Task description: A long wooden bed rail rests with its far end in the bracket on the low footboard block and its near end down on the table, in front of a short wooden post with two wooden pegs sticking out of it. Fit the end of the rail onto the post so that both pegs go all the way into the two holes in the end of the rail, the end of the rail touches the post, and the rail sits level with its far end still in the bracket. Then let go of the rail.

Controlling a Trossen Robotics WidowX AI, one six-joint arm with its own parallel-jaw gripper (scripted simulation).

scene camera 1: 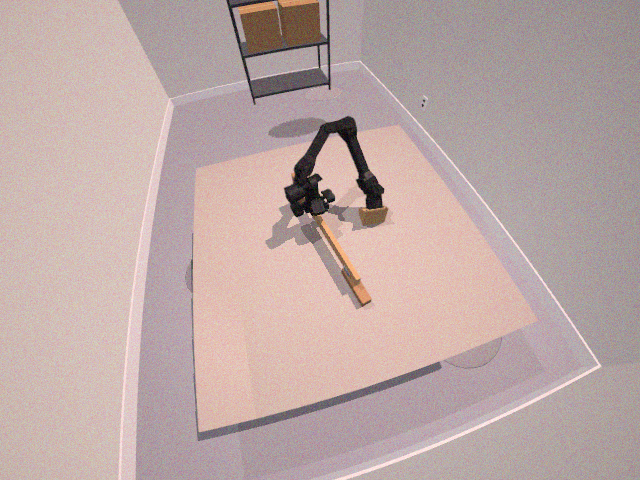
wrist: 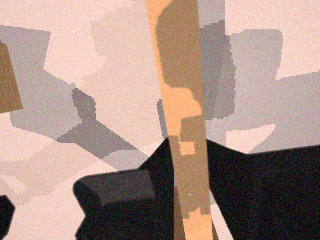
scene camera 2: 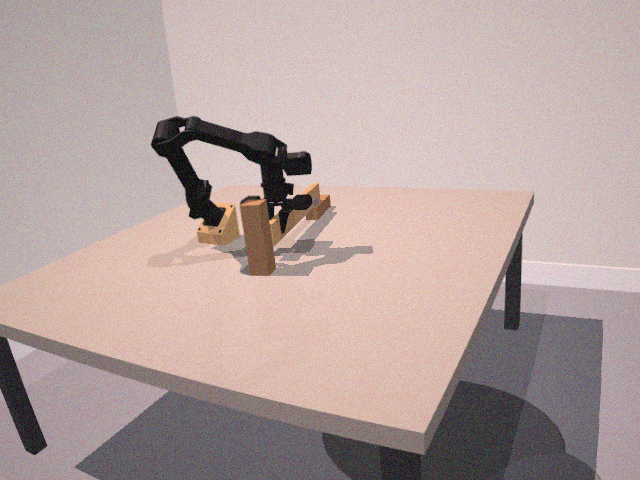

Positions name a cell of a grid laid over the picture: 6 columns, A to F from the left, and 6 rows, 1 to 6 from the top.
Labels:
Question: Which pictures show my gripper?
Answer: Scene camera 1, the wrist view and scene camera 2: all of them.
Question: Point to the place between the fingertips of my gripper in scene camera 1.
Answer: At C3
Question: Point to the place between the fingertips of my gripper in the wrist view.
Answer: At D4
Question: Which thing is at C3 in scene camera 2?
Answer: A wooden rail.

